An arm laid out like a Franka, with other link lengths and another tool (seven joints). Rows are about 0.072 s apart.
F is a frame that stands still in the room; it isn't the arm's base.
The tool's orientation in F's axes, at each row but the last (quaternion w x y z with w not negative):
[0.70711, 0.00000, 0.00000, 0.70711]
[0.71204, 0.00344, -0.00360, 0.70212]
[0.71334, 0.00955, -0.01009, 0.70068]
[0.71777, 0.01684, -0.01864, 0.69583]
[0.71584, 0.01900, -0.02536, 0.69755]
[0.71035, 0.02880, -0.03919, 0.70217]
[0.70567, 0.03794, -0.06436, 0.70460]
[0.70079, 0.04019, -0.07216, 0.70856]
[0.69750, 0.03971, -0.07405, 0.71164]
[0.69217, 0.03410, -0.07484, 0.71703]
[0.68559, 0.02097, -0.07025, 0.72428]
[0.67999, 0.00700, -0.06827, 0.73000]
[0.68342, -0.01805, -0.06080, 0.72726]
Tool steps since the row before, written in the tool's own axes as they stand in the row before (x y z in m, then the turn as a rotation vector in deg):
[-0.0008, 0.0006, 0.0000, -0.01, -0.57, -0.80]
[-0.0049, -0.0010, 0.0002, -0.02, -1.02, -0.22]
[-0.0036, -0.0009, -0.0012, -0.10, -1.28, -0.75]
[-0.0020, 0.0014, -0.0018, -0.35, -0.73, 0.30]
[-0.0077, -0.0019, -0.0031, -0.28, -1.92, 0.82]
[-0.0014, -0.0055, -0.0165, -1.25, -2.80, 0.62]
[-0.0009, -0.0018, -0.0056, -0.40, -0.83, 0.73]
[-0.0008, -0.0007, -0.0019, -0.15, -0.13, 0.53]
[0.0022, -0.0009, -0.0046, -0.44, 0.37, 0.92]
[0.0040, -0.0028, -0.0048, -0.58, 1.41, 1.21]
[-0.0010, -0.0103, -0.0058, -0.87, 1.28, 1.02]
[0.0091, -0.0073, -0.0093, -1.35, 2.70, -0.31]
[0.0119, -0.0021, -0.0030, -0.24, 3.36, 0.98]
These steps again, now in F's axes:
[-0.0006, -0.0008, 0.0000, 0.57, -0.01, -0.80]
[0.0009, -0.0049, 0.0002, 1.02, -0.03, -0.22]
[0.0008, -0.0036, -0.0013, 1.28, -0.10, -0.75]
[-0.0015, -0.0019, -0.0019, 0.72, -0.39, 0.28]
[0.0017, -0.0075, -0.0036, 1.90, -0.38, 0.82]
[0.0057, 0.0001, -0.0165, 2.78, -1.34, 0.54]
[0.0020, -0.0001, -0.0056, 0.80, -0.50, 0.69]
[0.0008, -0.0005, -0.0020, 0.11, -0.23, 0.51]
[0.0011, 0.0029, -0.0041, -0.40, -0.59, 0.82]
[0.0029, 0.0048, -0.0040, -1.45, -0.80, 1.02]
[0.0107, 0.0003, -0.0051, -1.29, -1.06, 0.81]
[0.0073, 0.0105, -0.0076, -2.56, -1.48, -0.69]
[0.0016, 0.0122, -0.0021, -3.42, -0.50, 0.58]

